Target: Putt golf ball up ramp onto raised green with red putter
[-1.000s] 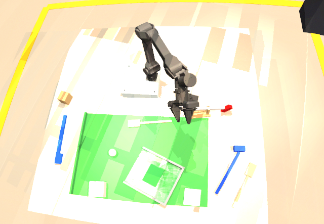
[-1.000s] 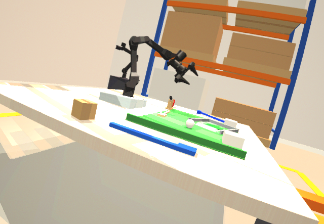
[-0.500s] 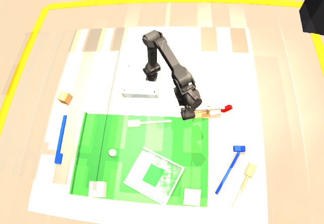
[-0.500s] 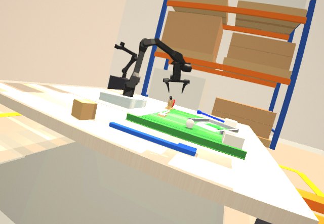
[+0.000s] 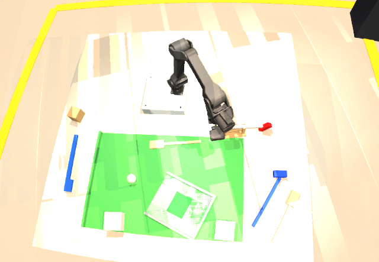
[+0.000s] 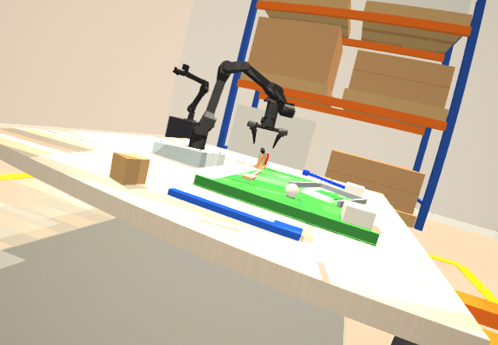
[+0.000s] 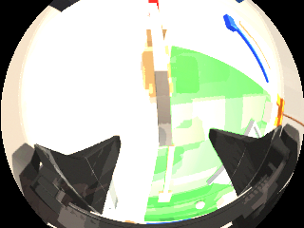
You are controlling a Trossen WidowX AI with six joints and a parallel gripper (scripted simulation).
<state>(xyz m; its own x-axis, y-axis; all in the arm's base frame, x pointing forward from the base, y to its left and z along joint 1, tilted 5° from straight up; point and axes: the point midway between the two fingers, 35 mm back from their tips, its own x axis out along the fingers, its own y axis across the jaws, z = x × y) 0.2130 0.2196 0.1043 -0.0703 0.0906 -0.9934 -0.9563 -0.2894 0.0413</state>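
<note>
My gripper tip is 9 cm to the right of the wooden stand, 8 cm above it and 3 cm past it. The rest, counted from my gripper tip: red putter: 13 cm to the left, 5 cm below, 4 cm behind; then white golf ball: 35 cm to the right, 28 cm ahead, 9 cm below; then tan cube: 75 cm to the right, 8 cm below, 1 cm ahead.
</note>
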